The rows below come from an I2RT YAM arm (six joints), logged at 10 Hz.
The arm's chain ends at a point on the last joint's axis. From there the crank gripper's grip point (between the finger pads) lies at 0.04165 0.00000 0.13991 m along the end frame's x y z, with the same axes.
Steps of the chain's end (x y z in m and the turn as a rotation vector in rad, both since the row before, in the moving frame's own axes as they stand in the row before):
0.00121, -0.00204, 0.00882, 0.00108, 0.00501, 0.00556
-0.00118, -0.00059, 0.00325, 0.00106, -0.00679, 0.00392
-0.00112, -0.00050, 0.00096, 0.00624, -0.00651, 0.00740
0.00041, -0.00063, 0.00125, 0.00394, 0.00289, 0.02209
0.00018, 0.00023, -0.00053, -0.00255, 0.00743, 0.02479
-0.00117, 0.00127, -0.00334, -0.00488, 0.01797, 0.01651
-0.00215, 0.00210, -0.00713, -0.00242, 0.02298, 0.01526
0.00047, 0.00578, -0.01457, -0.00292, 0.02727, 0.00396
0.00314, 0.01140, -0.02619, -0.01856, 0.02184, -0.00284
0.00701, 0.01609, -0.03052, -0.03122, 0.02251, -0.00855
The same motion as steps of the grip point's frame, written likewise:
0.00191, -0.00196, 0.00861, 0.00108, 0.00501, 0.00556
-0.00213, -0.00058, 0.00353, 0.00106, -0.00679, 0.00392
-0.00203, -0.00107, 0.00123, 0.00624, -0.00651, 0.00740
0.00081, -0.00026, 0.00113, 0.00394, 0.00289, 0.02209
0.00120, 0.00163, -0.00085, -0.00255, 0.00743, 0.02479
0.00133, 0.00266, -0.00411, -0.00488, 0.01797, 0.01651
0.00105, 0.00310, -0.00813, -0.00242, 0.02298, 0.01526
0.00427, 0.00636, -0.01576, -0.00292, 0.02727, 0.00396
0.00619, 0.01387, -0.02716, -0.01856, 0.02184, -0.00284
0.01017, 0.02007, -0.03156, -0.03122, 0.02251, -0.00855

